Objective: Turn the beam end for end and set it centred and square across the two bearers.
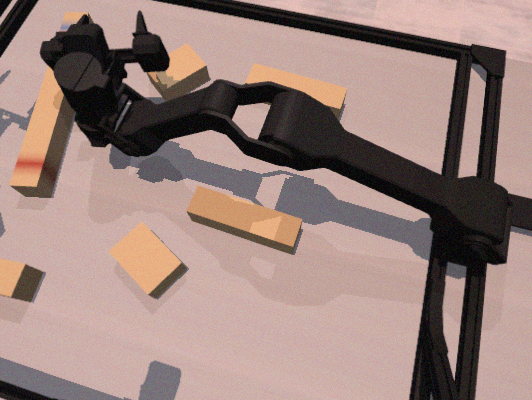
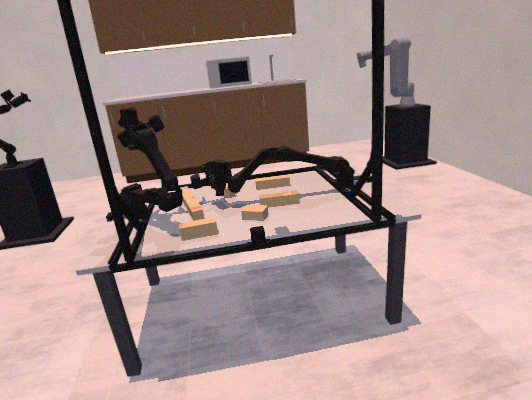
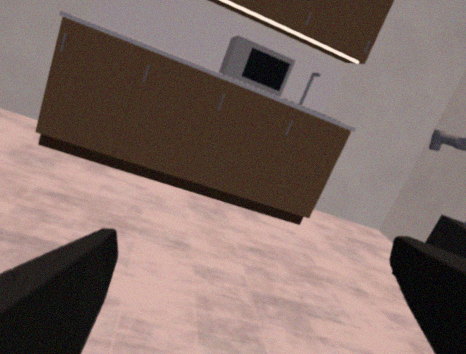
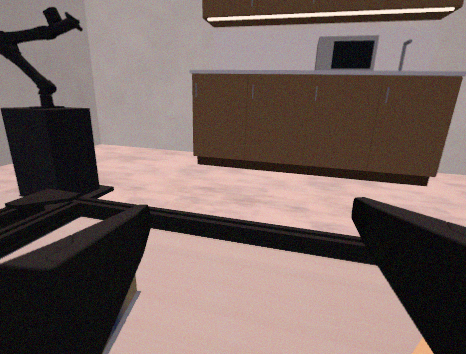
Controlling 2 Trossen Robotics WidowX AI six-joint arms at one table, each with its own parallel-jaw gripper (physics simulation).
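Where they show: left gripper, fingertip midpoint: (image 3: pixel 257 246); right gripper, fingertip midpoint: (image 1: pixel 113 14) (image 4: pixel 251 210); left arm's base, origin of the base link: (image 2: pixel 139 216); right arm's base, origin of the base link: (image 1: pixel 462 243) (image 2: pixel 345 185).
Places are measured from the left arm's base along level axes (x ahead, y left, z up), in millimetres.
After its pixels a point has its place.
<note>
A long tan beam (image 1: pixel 37 135) @(x 231, y -9, z 25 mm) (image 2: pixel 190 201) @(x 220, y 26, z 25 mm) lies on the table at the left, with a red band near its front end and a blue band near its back end. Two parallel tan blocks, which look like the bearers, lie to the right: the nearer block (image 1: pixel 230 212) @(x 576, y -52, z 25 mm) (image 2: pixel 280 199) @(x 597, y -73, z 10 mm) and the farther block (image 1: pixel 300 82) @(x 618, y 202, z 25 mm) (image 2: pixel 272 182) @(x 608, y 172, z 9 mm), partly behind the right arm. My right gripper (image 1: pixel 113 16) @(x 300, y 202, z 96 mm) (image 4: pixel 251 210) @(x 300, y 202, z 96 mm) is open and empty, low over the beam's back part, which it partly hides. My left gripper (image 2: pixel 142 124) @(x 84, y 118, z 350 mm) (image 3: pixel 257 246) @(x 84, y 118, z 350 mm) is open and empty, raised high at the left.
A squat block (image 1: pixel 182 62) @(x 406, y 196, z 19 mm) is near the right gripper. Another squat block (image 1: pixel 145 257) @(x 478, y -148, z 19 mm) (image 2: pixel 255 212) @(x 476, y -183, z 15 mm) lies in front of the nearer bearer. One more block (image 1: pixel 11 277) @(x 312, y -228, z 31 mm) (image 2: pixel 198 229) @(x 257, y -257, z 14 mm) lies at the front left. A black frame (image 1: pixel 350 30) @(x 675, y 361, z 0 mm) (image 2: pixel 200 253) @(x 259, y -380, z -26 mm) borders the table.
</note>
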